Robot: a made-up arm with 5 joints.
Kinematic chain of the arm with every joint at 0, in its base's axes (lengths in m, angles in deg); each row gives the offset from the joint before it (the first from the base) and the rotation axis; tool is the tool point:
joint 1: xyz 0 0 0.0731 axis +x
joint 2: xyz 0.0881 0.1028 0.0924 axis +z
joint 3: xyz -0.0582 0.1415 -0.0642 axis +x
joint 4: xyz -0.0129 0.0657 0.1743 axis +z
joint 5: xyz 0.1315 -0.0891 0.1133 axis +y
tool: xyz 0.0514 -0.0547 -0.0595
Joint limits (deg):
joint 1: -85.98..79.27
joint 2: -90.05..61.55
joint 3: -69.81..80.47
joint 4: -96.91..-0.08
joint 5: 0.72..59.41
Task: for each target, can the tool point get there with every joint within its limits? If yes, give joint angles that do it. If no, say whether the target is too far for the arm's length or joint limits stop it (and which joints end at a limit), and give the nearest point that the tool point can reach.
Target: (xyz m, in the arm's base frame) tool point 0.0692 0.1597 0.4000
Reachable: yes | joints 21.18 -61.24 -5.17 -64.93 53.71
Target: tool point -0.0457 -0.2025 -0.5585
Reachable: no: joint limits stop it (at a limit: joint 1, joint 2, joint 3, joint 4, joint 5) | nearest point -0.0107 -0.0068 -0.2669 | short by 0.353 m
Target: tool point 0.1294 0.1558 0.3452
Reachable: yes | joints -1.28 -14.57 -12.75 -24.69 6.92
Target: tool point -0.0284 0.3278 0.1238
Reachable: yes | joints -30.80 -59.70 13.46 -82.07 15.38
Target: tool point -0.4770 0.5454 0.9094
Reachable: no: too far | nearest point -0.1412 0.2581 0.4688 | short by 0.624 m
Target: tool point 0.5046 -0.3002 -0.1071
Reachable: no: joint limits stop it (at a limit: joint 1, joint 2, joint 4, joint 5) | nearest point 0.4131 -0.1820 0.0991 | short by 0.255 m
